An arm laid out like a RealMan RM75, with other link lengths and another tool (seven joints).
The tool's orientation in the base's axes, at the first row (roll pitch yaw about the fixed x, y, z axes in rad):
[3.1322 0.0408 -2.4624]
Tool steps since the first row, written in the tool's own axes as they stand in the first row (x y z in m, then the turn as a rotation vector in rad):
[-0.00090 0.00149 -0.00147 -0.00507 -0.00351 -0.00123]
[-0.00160 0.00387 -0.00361 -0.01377 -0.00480 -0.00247]
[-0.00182 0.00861 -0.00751 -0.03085 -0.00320 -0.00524]
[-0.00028 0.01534 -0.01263 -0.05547 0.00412 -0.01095]
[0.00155 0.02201 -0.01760 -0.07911 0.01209 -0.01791]
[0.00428 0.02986 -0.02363 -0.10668 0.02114 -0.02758]
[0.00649 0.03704 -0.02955 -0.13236 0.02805 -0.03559]
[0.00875 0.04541 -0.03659 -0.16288 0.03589 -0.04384]
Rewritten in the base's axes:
[-0.00027 0.00168 0.00152 0.00612 0.00041 0.00140]
[-0.00128 0.00390 0.00371 0.01366 0.00483 0.00298]
[-0.00419 0.00759 0.00766 0.02586 0.01670 0.00646]
[-0.00975 0.01169 0.01277 0.04025 0.03766 0.01324]
[-0.01549 0.01557 0.01773 0.05344 0.05847 0.02123]
[-0.02270 0.01976 0.02371 0.06894 0.08249 0.03211]
[-0.02909 0.02376 0.02961 0.08435 0.10372 0.04122]
[-0.03629 0.02862 0.03663 0.10294 0.12870 0.05078]

